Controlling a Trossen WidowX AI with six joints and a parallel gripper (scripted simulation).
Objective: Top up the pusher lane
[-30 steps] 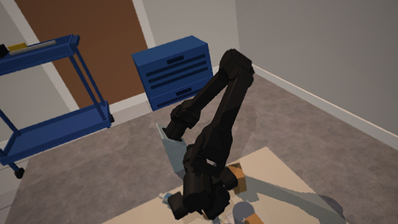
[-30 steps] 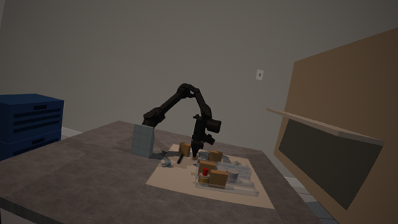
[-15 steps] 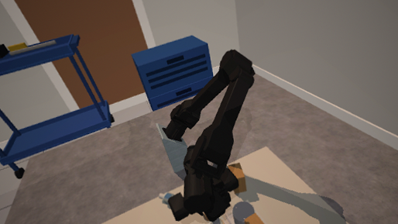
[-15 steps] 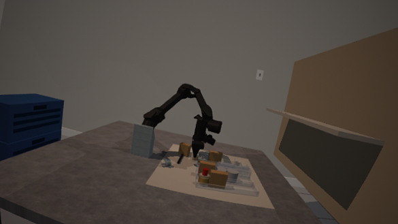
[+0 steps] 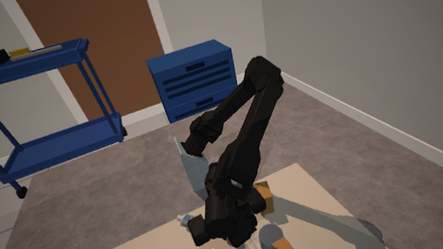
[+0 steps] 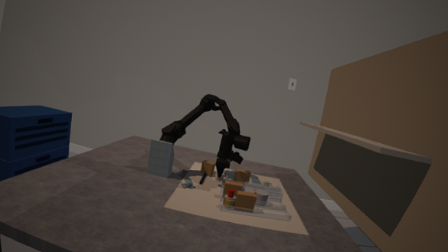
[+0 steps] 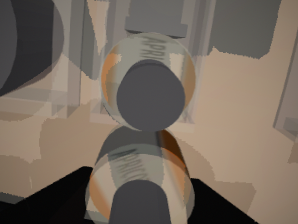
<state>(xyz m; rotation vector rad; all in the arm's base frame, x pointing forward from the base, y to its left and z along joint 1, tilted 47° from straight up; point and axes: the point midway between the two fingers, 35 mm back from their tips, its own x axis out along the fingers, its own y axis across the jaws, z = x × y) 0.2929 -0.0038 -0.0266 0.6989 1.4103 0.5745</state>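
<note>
Now: the beige mat 10 cm ahead of my gripper tip, 2 cm to the right of it and 5 cm below it. Also, from my gripper tip: black strip (7 cm behind, 5 cm to the left, 5 cm below); then brown block (6 cm behind, 14 cm to the left, 2 cm below); then grey pusher plate (15 cm ahead, 3 cm to the right).
</note>
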